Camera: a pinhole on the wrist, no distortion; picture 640 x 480 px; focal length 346.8 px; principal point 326.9 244.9 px. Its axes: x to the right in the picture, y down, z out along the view. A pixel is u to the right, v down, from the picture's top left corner.
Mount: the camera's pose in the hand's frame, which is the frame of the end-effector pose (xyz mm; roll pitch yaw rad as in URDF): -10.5 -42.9 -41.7 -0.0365 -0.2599 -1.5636
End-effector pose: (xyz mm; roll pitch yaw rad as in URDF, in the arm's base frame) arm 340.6 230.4 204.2 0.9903 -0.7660 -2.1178
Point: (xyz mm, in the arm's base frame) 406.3 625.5 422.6
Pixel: 177 153
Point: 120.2 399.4 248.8
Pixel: 503 257
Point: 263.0 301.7 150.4
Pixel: 542 88
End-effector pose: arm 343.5 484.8 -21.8 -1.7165 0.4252 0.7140
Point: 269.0 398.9 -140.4
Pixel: outside the picture
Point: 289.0 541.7 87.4
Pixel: outside the picture
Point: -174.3 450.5 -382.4
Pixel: 86 92
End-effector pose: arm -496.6 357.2 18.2 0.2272 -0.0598 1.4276
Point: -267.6 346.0 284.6
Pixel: 558 285
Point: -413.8 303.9 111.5
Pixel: 477 172
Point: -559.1 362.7 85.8
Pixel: 67 266
